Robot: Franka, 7 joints.
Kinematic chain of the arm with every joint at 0, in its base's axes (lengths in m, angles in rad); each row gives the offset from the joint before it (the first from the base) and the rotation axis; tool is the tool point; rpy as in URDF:
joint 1: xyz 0 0 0.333 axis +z
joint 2: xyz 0 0 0 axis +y
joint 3: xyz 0 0 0.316 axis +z
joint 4: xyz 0.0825 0 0 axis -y
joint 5: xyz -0.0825 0 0.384 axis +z
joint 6: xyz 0 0 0 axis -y
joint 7: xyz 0.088 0 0 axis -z
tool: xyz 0 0 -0.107 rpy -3.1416 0 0
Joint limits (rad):
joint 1: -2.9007..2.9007
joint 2: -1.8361..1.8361
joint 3: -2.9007..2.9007
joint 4: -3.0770..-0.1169
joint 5: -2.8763..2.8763
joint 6: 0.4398..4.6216
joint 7: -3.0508..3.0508
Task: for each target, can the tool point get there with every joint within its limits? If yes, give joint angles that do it. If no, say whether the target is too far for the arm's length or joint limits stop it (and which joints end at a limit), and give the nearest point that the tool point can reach.
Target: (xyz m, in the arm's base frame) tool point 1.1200 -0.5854 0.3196
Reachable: no: too far | nearest point 0.7603 -0.3974 0.3239 | short by 0.406 m
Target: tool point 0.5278 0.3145 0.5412
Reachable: yes | joints -1.9673 -0.2089 2.2894 -1.6778 -1.9941 3.2534 2.2417
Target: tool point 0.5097 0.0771 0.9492
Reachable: yes | joints -0.6692 0.0521 0.8042 -1.2299 -0.3736 3.1194 1.9060
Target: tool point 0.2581 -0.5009 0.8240
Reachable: yes | joints -1.6178 -0.0604 0.5378 -1.4369 1.8508 2.6284 1.3515
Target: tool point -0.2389 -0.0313 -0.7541
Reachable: no: too far | nearest point -0.2546 -0.0458 -0.3600 | short by 0.395 m
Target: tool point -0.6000 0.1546 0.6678
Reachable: yes | joints 1.7047 1.0623 1.9701 -1.6763 1.2055 2.9217 -2.0630
